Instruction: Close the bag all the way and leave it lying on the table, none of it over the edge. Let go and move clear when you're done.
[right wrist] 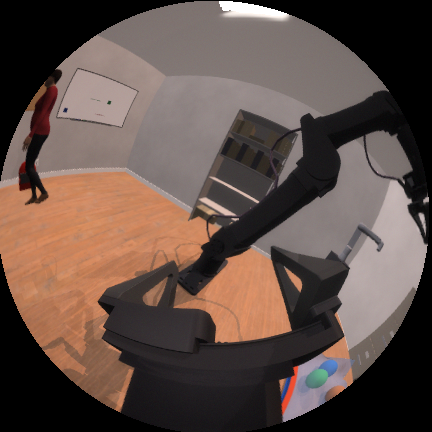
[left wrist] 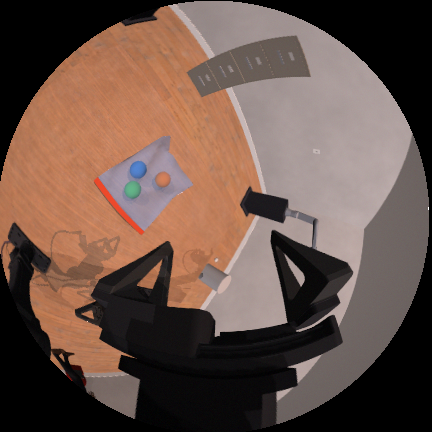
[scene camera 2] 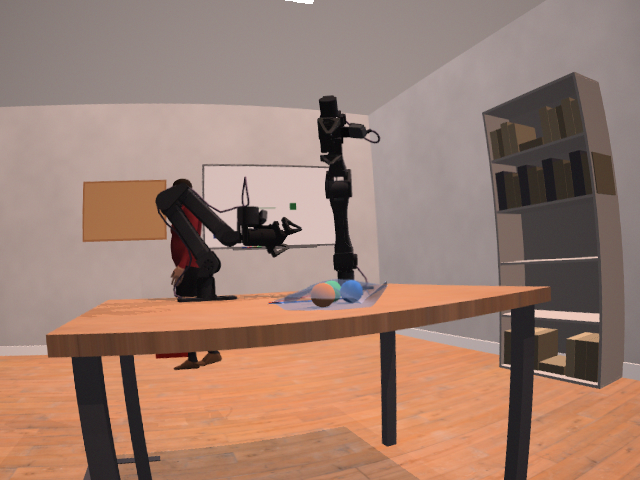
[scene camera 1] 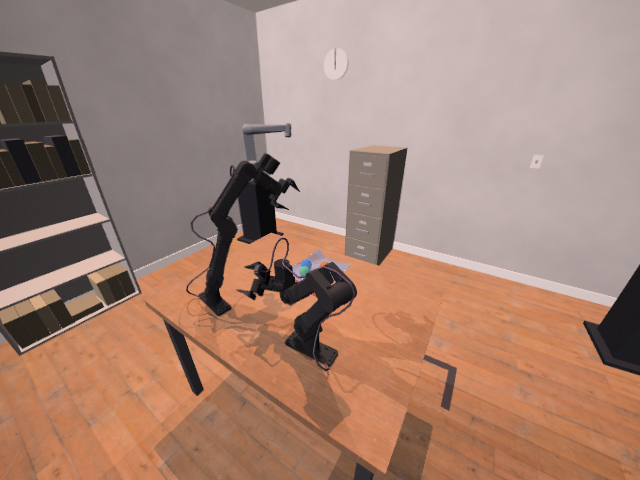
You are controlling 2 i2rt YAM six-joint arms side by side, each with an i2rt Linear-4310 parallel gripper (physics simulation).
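A translucent bag [scene camera 1: 317, 255] [scene camera 2: 376, 295] [left wrist: 150, 202] [right wrist: 304, 398] lies on the table with a blue ball [scene camera 1: 306, 264] [scene camera 2: 352, 291] [left wrist: 138, 169], a green ball [scene camera 1: 303, 270] [left wrist: 132, 189] [right wrist: 316, 378] and an orange ball [scene camera 1: 324, 264] [scene camera 2: 323, 294] [left wrist: 163, 179] showing in it. Its red strip [left wrist: 119, 209] runs along one end; in the right wrist view a blue strip shows beside the red one, with a gap between. My left gripper [scene camera 1: 293, 199] [left wrist: 219, 241] is open and empty, high above the table. My right gripper [scene camera 1: 242, 279] [scene camera 2: 294, 238] is open and empty, above the table and apart from the bag.
The table [scene camera 1: 385, 356] [scene camera 2: 439, 297] carries both arm bases. In scene camera 2 the bag lies near the table's front edge. A bookshelf [scene camera 2: 611, 232], a filing cabinet [scene camera 1: 391, 206] and a grey arm on a black stand [scene camera 1: 257, 211] stand on the floor away from the table.
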